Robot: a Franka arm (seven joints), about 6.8 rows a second.
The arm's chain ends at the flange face. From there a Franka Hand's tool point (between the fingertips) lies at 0.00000 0.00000 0.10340 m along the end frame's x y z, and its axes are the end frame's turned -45 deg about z.
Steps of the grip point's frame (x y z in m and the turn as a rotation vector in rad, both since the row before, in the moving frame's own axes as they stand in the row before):
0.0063, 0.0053, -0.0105, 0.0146, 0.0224, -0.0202
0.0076, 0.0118, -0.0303, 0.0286, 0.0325, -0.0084
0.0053, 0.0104, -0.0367, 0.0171, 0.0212, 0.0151
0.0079, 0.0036, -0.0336, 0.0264, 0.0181, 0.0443
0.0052, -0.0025, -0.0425, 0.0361, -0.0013, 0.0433
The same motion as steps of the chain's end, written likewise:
0.0077, 0.0020, -0.0105, 0.0262, 0.0055, -0.0202
0.0135, 0.0074, -0.0302, 0.0432, 0.0028, -0.0084
0.0108, 0.0064, -0.0367, 0.0271, 0.0029, 0.0151
0.0087, 0.0002, -0.0335, 0.0315, -0.0059, 0.0443
0.0046, -0.0028, -0.0424, 0.0246, -0.0264, 0.0433

